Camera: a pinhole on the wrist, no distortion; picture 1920 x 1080 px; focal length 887.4 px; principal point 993.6 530.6 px. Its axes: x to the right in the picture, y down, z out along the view. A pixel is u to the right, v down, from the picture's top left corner.
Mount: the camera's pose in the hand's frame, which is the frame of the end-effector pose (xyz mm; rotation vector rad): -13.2 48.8 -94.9 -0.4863 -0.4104 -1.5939
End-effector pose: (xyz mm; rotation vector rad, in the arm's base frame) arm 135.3 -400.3 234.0 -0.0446 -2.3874 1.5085
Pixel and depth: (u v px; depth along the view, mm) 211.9 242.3 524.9
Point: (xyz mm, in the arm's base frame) 121.9 -190.2 -485.5
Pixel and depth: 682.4 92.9 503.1
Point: 207.2 -437.7 -345.0
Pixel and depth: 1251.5 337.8 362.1
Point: 107.5 -578.9 -31.9
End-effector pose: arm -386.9 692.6 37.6 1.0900 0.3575 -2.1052
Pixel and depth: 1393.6 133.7 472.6
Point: -461.4 466.7 466.4
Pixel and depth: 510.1 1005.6 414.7
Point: -239.6 198.0 -45.9
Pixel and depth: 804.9 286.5 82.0
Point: -277.6 649.1 48.9
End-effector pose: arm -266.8 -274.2 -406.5 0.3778 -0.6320 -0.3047
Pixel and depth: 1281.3 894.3 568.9
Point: -346.3 -328.5 151.7
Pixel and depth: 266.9 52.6 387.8
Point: -359.2 258.3 -216.7
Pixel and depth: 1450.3 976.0 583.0
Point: -365.1 -451.2 192.6
